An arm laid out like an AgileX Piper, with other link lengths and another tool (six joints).
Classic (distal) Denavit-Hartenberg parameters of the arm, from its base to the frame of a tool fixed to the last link. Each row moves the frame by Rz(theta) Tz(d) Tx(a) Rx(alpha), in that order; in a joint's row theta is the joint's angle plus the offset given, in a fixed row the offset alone. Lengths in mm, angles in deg.
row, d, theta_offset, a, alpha
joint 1, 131.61, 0, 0, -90
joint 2, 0, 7.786, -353.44, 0
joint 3, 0, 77.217, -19.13, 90
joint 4, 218.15, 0, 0, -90
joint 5, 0, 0, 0, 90
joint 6, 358.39, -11, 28.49, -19.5
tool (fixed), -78.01, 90, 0, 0
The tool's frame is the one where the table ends.
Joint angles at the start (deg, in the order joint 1, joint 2, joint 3, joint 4, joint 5, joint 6):
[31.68 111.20 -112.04 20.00 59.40 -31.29]
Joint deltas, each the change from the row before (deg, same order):
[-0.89 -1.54 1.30 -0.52 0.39 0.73]
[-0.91 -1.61 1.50 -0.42 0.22 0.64]
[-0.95 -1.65 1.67 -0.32 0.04 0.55]
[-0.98 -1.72 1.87 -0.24 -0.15 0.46]
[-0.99 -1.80 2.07 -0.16 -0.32 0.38]
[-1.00 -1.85 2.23 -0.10 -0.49 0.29]
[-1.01 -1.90 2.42 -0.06 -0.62 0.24]
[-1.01 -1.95 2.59 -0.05 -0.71 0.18]
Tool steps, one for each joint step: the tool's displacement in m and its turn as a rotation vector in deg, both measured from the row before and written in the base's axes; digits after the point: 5 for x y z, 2 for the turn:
[-0.00217 -0.01335 0.00433 -0.26 0.24 -1.36]
[-0.00268 -0.01323 0.00402 -0.19 0.22 -1.37]
[-0.00291 -0.01314 0.00362 -0.10 0.19 -1.39]
[-0.00329 -0.01308 0.00328 -0.03 0.14 -1.40]
[-0.00388 -0.01289 0.00292 0.03 0.10 -1.40]
[-0.00424 -0.01267 0.00251 0.08 0.03 -1.38]
[-0.00485 -0.01260 0.00172 0.09 0.04 -1.39]
[-0.00555 -0.01258 0.00091 0.06 0.04 -1.37]

